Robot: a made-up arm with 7 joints.
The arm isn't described. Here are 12 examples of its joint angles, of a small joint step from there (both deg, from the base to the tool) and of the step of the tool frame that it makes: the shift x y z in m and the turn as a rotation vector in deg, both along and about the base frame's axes.
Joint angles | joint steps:
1: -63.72 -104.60 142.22 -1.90 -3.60 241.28 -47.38 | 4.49 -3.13 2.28 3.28 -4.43 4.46 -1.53
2: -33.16 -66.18 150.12 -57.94 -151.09 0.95 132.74 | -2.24 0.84 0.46 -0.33 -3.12 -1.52 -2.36
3: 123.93 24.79 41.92 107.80 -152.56 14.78 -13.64 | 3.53 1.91 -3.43 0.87 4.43 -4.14 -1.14
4: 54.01 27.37 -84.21 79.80 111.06 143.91 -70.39 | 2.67 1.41 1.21 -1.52 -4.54 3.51 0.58
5: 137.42 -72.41 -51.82 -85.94 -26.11 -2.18 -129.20 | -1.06 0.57 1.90 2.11 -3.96 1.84 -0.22
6: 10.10 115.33 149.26 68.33 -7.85 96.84 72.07 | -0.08 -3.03 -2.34 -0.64 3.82 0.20 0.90
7: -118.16 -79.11 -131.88 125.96 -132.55 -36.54 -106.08 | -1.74 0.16 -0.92 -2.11 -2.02 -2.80 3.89
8: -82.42 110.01 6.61 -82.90 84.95 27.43 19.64 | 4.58 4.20 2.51 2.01 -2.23 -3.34 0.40
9: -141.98 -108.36 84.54 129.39 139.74 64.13 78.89 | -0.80 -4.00 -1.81 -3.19 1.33 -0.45 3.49
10: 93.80 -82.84 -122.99 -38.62 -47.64 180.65 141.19 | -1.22 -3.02 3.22 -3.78 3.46 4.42 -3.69
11: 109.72 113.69 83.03 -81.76 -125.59 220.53 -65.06 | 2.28 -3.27 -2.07 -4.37 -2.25 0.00 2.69
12: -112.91 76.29 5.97 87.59 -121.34 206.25 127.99 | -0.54 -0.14 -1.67 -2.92 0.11 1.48 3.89
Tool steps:
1: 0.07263 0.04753 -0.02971 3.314 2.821 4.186
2: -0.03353 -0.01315 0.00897 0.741 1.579 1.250
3: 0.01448 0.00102 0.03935 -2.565 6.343 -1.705
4: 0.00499 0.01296 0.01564 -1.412 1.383 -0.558
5: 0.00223 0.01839 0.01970 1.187 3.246 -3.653
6: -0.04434 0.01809 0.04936 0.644 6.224 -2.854
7: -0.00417 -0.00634 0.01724 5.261 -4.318 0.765
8: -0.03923 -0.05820 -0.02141 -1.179 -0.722 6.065
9: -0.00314 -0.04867 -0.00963 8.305 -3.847 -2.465
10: -0.00741 -0.02142 -0.00364 -10.635 4.323 5.947
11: -0.02958 0.04140 0.00143 -6.483 -2.522 5.792
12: -0.00309 0.02609 0.00168 0.010 -2.016 -2.725
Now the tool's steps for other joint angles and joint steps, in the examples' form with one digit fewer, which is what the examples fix.
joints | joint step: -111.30 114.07 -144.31 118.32 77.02 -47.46 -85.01 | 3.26 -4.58 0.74 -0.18 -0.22 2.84 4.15
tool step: 0.0048 -0.0101 -0.0205 5.62 -0.88 7.96
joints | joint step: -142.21 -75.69 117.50 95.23 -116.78 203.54 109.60 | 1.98 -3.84 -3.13 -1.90 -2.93 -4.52 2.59
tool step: -0.0099 -0.0282 -0.0349 5.99 3.72 -3.22
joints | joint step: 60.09 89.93 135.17 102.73 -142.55 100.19 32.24 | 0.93 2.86 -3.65 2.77 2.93 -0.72 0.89
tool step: -0.0067 0.0559 0.0058 4.18 3.64 -3.06
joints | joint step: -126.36 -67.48 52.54 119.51 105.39 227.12 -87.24 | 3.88 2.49 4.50 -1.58 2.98 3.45 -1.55
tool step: 0.0400 0.0019 0.0417 -0.53 0.05 2.97
